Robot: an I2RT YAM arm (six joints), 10 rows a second.
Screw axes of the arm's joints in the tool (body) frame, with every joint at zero. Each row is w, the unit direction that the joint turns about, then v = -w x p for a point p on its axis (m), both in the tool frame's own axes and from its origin. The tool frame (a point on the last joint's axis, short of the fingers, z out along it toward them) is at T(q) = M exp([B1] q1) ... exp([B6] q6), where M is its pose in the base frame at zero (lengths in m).
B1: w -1 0 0 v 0.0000 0.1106 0.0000
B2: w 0 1 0 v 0.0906 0.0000 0.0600
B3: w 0 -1 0 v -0.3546 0.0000 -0.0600
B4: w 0 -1 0 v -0.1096 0.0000 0.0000
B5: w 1 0 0 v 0.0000 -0.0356 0.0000
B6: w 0 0 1 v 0.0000 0.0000 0.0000
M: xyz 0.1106 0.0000 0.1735 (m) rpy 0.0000 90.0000 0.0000 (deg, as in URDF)
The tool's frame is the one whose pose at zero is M.
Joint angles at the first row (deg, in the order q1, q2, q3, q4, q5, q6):
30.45 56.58 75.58 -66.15 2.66 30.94
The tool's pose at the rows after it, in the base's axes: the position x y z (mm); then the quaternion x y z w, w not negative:
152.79, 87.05, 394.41, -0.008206, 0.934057, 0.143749, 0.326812
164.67, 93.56, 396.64, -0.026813, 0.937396, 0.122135, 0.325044
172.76, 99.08, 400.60, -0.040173, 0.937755, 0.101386, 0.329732
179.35, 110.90, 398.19, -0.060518, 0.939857, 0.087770, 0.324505
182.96, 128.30, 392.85, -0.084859, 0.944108, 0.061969, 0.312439
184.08, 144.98, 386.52, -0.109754, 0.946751, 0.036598, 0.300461
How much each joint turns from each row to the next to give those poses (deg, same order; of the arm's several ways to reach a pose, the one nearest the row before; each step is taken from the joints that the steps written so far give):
0.07 3.67 2.87 -0.38 1.52 -3.02
0.11 3.32 2.42 -0.45 1.28 -2.57
0.54 2.50 2.41 -0.46 2.04 -1.80
2.09 2.52 1.11 0.02 1.58 -0.83
3.72 3.12 1.31 -1.23 3.20 0.06
3.52 2.81 0.99 -1.32 2.87 0.10

